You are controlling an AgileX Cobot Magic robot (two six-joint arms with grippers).
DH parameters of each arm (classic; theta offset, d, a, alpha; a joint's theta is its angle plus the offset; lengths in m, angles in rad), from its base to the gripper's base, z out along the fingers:
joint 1: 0 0.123 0 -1.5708
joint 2: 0.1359 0 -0.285 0
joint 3: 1.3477 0 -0.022 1.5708
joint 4: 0 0.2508 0 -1.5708
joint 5: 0 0 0.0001 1.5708
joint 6: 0 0.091 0 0
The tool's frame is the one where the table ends.
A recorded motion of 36 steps. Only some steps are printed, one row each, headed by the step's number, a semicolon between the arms.
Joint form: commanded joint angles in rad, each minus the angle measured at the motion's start. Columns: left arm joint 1, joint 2, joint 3, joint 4, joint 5, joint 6; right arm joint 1, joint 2, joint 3, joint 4, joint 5, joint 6.
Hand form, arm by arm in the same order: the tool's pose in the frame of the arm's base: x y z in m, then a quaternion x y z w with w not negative. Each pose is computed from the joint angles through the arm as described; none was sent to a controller.
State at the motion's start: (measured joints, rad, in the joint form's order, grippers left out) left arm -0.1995 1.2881 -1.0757 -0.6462 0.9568 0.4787; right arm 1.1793 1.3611 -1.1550 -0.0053 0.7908 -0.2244
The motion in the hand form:
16: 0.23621 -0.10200 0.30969 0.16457 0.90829 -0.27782 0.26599; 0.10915 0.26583 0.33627 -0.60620 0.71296 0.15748 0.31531
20: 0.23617 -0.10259 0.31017 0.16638 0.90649 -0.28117 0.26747; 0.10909 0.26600 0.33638 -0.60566 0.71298 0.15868 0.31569
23: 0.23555 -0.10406 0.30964 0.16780 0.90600 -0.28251 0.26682; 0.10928 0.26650 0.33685 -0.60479 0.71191 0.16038 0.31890
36: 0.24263 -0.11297 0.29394 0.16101 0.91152 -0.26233 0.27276; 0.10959 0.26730 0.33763 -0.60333 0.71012 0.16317 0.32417
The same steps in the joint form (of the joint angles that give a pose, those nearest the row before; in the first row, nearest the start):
16: -0.0357 -0.0065 0.0917 -0.0496 -0.0996 -0.0247; 0.0054 -0.0117 -0.0109 -0.0109 -0.0366 0.0075
20: -0.0357 -0.0066 0.0917 -0.0608 -0.0996 -0.0144; 0.0054 -0.0117 -0.0109 -0.0089 -0.0385 0.0074
23: -0.0419 -0.0066 0.0942 -0.0631 -0.1026 -0.0144; 0.0054 -0.0117 -0.0109 -0.0090 -0.0463 0.0075
36: -0.0915 0.0302 0.1205 -0.0241 -0.2060 -0.0476; 0.0054 -0.0117 -0.0109 -0.0090 -0.0591 0.0075

